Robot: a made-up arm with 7 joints.
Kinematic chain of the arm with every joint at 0, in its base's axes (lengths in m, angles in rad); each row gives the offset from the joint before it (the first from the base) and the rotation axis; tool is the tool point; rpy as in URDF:
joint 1: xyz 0 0 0 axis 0.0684 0.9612 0.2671
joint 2: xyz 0 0.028 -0.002 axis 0.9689 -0.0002 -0.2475
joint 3: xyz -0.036 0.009 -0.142 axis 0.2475 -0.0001 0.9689
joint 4: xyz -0.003 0 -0.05 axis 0.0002 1 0
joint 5: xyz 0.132 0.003 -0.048 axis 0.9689 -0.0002 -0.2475
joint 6: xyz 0.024 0 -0.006 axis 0.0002 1 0
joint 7: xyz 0.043 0 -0.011 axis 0.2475 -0.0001 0.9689
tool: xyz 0 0 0 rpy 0 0.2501 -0.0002
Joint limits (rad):
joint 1: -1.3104..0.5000
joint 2: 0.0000..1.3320
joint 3: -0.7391..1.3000
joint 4: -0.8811..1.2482
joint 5: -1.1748..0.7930
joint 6: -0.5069..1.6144
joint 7: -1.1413..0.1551
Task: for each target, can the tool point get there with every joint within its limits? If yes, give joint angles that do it. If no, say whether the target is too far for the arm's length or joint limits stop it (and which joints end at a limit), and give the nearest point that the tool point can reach.
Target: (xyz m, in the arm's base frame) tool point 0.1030 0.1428 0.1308
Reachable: yes | joints -1.0142 0.8262 0.7728 -0.6875 0.1723 -0.0530 -0.9064
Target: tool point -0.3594 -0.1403 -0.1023
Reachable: no: joint limits stop it (at a limit: joint 1, joint 2, joint 3, joint 4, joint 5, joint 6) | nearest point -0.2403 -0.0240 -0.2694 | short by 0.236 m
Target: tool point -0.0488 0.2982 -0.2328
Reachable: yes | joints 0.2102 0.3178 1.1334 0.3748 0.2165 0.4013 -0.2018
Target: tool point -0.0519 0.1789 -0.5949
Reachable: no: too far | nearest point -0.0339 0.1275 -0.3932 | short by 0.209 m
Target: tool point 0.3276 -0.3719 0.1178
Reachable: no: too far | nearest point 0.2474 -0.1813 0.0053 | short by 0.235 m
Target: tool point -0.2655 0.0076 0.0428
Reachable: no: joint limits stop it (at a limit: joint 1, joint 2, joint 3, joint 4, joint 6) | nearest point -0.0696 0.1169 0.0993 | short by 0.231 m
